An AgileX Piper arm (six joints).
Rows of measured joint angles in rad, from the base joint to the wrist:
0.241, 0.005, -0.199, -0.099, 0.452, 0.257
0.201, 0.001, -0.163, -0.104, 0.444, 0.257
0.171, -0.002, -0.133, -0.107, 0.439, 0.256
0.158, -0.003, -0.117, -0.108, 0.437, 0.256
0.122, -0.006, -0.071, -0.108, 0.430, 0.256
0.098, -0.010, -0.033, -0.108, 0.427, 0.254
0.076, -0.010, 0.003, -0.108, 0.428, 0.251
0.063, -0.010, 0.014, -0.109, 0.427, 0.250
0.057, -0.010, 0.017, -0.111, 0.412, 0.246
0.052, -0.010, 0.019, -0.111, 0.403, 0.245
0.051, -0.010, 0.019, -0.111, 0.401, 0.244
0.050, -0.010, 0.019, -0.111, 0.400, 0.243
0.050, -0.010, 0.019, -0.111, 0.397, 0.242
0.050, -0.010, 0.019, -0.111, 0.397, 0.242
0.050, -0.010, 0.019, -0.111, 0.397, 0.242
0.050, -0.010, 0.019, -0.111, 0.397, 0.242
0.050, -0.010, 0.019, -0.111, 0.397, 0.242
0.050, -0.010, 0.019, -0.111, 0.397, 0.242
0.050, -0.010, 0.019, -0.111, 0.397, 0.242
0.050, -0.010, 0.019, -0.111, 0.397, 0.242
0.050, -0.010, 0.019, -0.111, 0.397, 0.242
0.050, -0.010, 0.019, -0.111, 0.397, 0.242
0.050, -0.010, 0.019, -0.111, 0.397, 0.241
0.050, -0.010, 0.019, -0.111, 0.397, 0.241
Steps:
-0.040, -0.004, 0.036, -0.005, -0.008, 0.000
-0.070, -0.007, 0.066, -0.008, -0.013, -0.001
-0.083, -0.008, 0.082, -0.009, -0.015, -0.001
-0.119, -0.011, 0.128, -0.009, -0.022, -0.001
-0.143, -0.015, 0.166, -0.009, -0.025, -0.003
-0.165, -0.015, 0.202, -0.009, -0.024, -0.006
-0.178, -0.015, 0.213, -0.010, -0.025, -0.007
-0.184, -0.015, 0.216, -0.012, -0.040, -0.011
-0.189, -0.015, 0.218, -0.012, -0.049, -0.012
-0.190, -0.015, 0.218, -0.012, -0.051, -0.013
-0.191, -0.015, 0.218, -0.012, -0.052, -0.014
-0.191, -0.015, 0.218, -0.012, -0.055, -0.015
-0.191, -0.015, 0.218, -0.012, -0.055, -0.015
-0.191, -0.015, 0.218, -0.012, -0.055, -0.015
-0.191, -0.015, 0.218, -0.012, -0.055, -0.015
-0.191, -0.015, 0.218, -0.012, -0.055, -0.015
-0.191, -0.015, 0.218, -0.012, -0.055, -0.015
-0.191, -0.015, 0.218, -0.012, -0.055, -0.015
-0.191, -0.015, 0.218, -0.012, -0.055, -0.015
-0.191, -0.015, 0.218, -0.012, -0.055, -0.015
-0.191, -0.015, 0.218, -0.012, -0.055, -0.015
-0.191, -0.015, 0.218, -0.012, -0.055, -0.016
-0.191, -0.015, 0.218, -0.012, -0.055, -0.016

